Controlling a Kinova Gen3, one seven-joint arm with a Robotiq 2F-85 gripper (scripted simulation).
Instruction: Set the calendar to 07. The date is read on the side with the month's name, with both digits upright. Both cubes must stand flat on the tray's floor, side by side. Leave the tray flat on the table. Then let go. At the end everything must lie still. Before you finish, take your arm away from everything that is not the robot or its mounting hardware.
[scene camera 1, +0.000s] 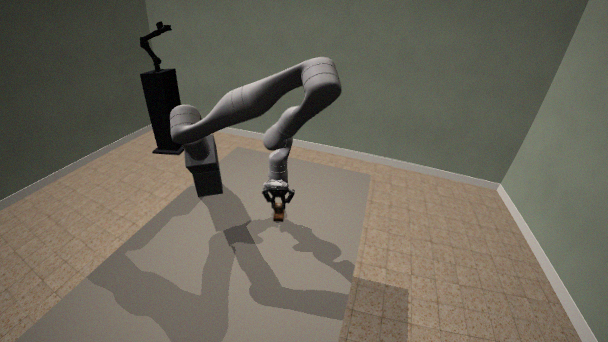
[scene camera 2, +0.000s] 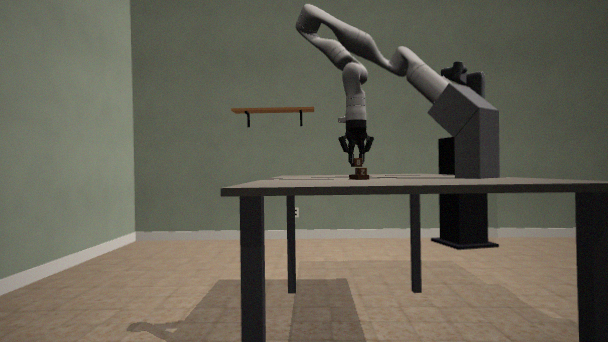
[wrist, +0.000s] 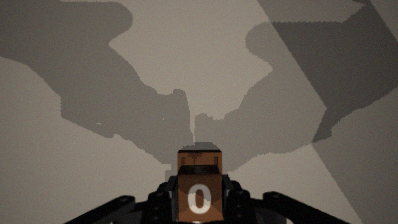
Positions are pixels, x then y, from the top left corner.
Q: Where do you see an orange-brown tray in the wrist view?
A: At 184, 157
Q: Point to my gripper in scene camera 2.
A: At 356, 164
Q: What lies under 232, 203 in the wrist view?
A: My gripper.
